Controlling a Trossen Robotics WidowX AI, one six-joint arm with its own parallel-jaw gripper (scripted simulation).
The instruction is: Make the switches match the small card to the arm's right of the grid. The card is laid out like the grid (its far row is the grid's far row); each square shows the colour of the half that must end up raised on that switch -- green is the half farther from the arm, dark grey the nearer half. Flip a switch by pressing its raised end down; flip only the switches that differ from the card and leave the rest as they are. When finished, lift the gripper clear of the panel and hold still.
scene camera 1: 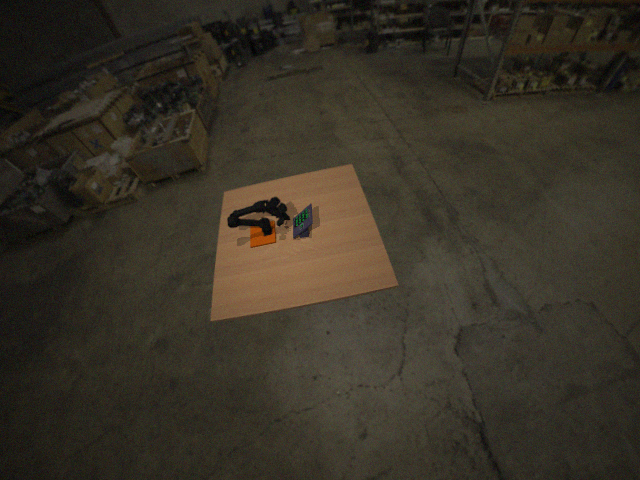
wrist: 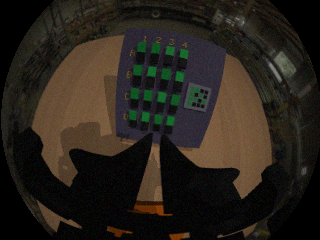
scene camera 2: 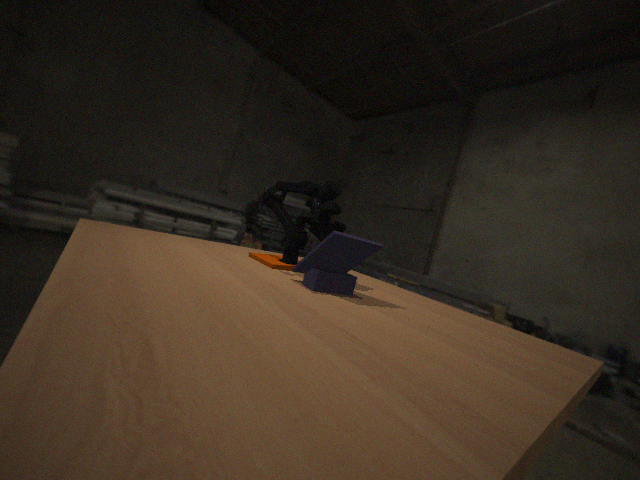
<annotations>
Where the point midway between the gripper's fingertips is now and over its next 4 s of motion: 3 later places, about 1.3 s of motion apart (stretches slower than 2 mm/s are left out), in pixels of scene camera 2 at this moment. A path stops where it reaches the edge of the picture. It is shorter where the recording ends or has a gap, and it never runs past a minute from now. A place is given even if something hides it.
The gripper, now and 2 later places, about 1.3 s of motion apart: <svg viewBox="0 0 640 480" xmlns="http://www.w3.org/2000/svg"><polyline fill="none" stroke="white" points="325,244 328,259 328,261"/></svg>
</annotations>
